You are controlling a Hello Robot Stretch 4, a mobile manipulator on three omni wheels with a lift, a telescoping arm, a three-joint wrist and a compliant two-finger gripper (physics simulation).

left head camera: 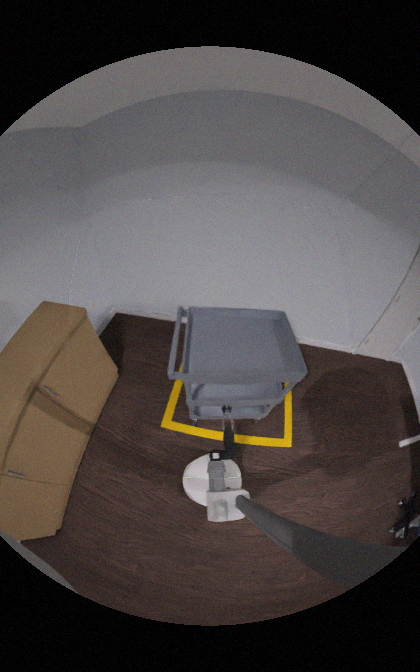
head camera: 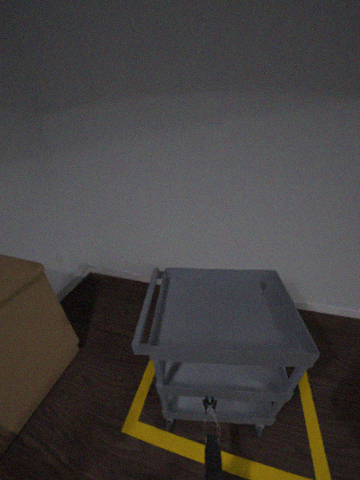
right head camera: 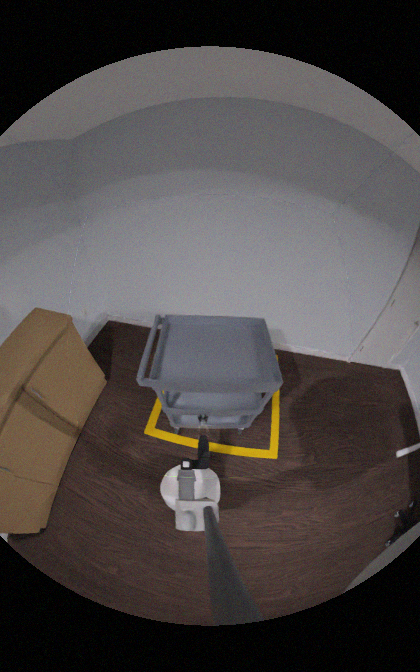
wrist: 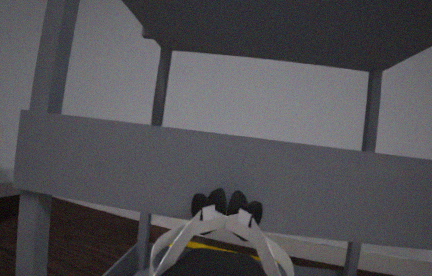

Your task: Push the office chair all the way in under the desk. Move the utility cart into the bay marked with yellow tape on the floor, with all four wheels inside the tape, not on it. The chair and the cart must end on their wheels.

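Places are measured from the robot's base along level axes (x ahead, y left, z up), in centimetres.
Pixels of known places: gripper, fingertip midpoint: (head camera: 209, 396) (wrist: 227, 204).
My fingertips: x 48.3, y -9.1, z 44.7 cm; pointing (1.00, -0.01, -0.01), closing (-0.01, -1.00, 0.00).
Behind a point stands the place of what it marks.
The grey utility cart (head camera: 220, 312) {x 70.5, y -14.4, z 76.7 cm} (left head camera: 235, 345) (right head camera: 215, 350) (wrist: 120, 155) {x 48.8, y 2.5, z 48.0 cm} stands upright over the yellow tape bay (head camera: 170, 441) {x 41.9, y 11.3, z -2.6 cm} (left head camera: 288, 420) (right head camera: 274, 425). Its two near wheels show inside the front tape line, apart from it; its far wheels are hidden. My gripper (head camera: 209, 403) {x 48.3, y -9.1, z 44.7 cm} (left head camera: 227, 409) (right head camera: 202, 418) (wrist: 227, 204) {x 48.3, y -9.1, z 44.7 cm} is shut and empty, its fingertips at the near side of the cart's middle shelf, touching it or very close. A black base with casters (left head camera: 407, 517) (right head camera: 404, 520), probably the office chair's, shows in part at the right edge of both side head views. The desk cannot be made out for certain.
A brown cabinet (head camera: 30, 345) {x 67.5, y 91.7, z 47.8 cm} (left head camera: 75, 370) (right head camera: 60, 380) stands left of the bay. The pale wall (head camera: 200, 200) {x 162.6, y -9.1, z 99.2 cm} (left head camera: 210, 250) (right head camera: 210, 250) rises close behind the cart. A white bar (left head camera: 411, 441) (right head camera: 409, 450) shows at the right, and a door (left head camera: 400, 310) (right head camera: 395, 315) is at the back right.
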